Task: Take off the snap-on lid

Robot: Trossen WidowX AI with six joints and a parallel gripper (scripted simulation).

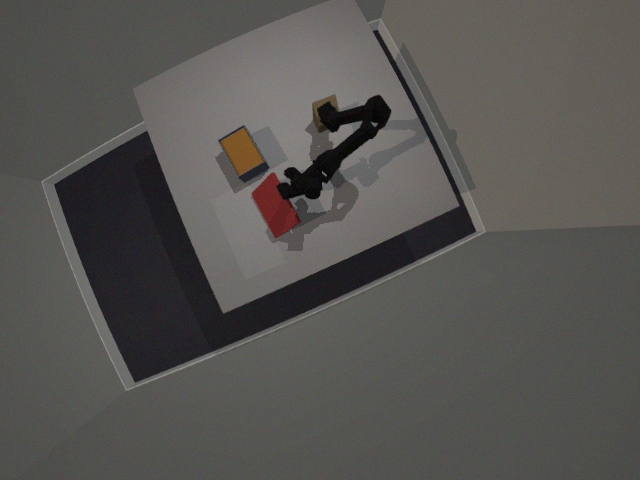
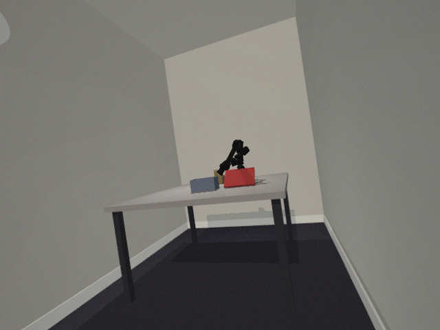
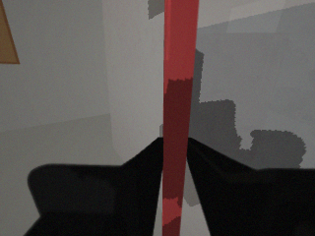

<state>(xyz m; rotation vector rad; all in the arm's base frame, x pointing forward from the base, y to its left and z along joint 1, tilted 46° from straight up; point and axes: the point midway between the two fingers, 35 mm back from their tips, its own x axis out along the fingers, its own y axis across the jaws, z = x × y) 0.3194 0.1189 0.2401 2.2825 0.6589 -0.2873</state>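
The red lid lies 7 cm ahead of my gripper tip and 5 cm below it. The rest, counted from my gripper tip: storage box (6 cm ahead, 30 cm to the right, 7 cm below).
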